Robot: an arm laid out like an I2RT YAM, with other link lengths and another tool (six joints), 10 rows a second.
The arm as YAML. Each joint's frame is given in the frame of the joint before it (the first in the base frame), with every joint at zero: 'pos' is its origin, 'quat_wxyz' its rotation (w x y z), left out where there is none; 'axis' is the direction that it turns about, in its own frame. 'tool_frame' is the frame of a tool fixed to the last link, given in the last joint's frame.
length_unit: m
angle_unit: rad
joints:
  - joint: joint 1
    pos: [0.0, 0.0, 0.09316]
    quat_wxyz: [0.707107, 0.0, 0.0, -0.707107]
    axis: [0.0, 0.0, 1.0]
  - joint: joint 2
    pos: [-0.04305, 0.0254, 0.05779]
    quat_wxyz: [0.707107, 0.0, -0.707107, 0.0]
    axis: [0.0, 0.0, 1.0]
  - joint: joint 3
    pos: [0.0, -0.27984, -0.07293]
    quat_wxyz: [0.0, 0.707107, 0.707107, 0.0]
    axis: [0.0, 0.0, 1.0]
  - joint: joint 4
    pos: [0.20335, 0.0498, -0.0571]
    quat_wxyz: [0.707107, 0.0, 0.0, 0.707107]
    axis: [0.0, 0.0, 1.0]
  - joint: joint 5
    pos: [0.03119, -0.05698, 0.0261]
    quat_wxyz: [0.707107, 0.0, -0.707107, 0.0]
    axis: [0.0, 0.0, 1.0]
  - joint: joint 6
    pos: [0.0, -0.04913, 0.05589]
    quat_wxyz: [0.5, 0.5, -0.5, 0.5]
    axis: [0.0, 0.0, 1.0]
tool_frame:
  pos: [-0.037, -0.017, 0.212]
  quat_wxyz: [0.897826, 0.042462, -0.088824, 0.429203]
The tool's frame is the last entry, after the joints.
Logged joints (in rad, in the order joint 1, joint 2, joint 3, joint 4, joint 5, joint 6), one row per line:
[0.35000, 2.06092, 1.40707, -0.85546, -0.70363, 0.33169]
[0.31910, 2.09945, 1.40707, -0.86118, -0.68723, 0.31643]
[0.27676, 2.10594, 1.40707, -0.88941, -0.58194, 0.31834]
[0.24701, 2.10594, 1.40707, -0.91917, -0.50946, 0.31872]
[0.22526, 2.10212, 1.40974, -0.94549, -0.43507, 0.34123]
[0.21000, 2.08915, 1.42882, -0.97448, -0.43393, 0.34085]
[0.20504, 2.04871, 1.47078, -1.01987, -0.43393, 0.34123]
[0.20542, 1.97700, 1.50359, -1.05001, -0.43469, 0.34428]
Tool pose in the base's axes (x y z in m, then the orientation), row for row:
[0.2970, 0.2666, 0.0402, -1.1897, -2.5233, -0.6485]
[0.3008, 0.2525, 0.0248, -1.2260, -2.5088, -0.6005]
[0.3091, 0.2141, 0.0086, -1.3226, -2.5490, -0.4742]
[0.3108, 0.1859, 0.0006, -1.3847, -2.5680, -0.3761]
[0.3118, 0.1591, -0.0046, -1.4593, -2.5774, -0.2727]
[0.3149, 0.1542, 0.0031, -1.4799, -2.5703, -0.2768]
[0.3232, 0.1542, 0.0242, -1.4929, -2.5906, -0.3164]
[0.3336, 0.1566, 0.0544, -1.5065, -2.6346, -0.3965]
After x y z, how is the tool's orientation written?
As a rotation vector, in radians.
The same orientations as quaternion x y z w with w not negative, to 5 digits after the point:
[-0.41139, -0.87255, -0.22425, 0.13831]
[-0.42488, -0.86945, -0.20811, 0.14222]
[-0.45138, -0.86993, -0.16184, 0.11524]
[-0.46837, -0.86861, -0.12721, 0.09979]
[-0.48891, -0.86351, -0.09136, 0.08351]
[-0.49517, -0.86001, -0.09262, 0.08131]
[-0.49540, -0.85966, -0.10499, 0.06741]
[-0.49181, -0.86008, -0.12944, 0.04044]

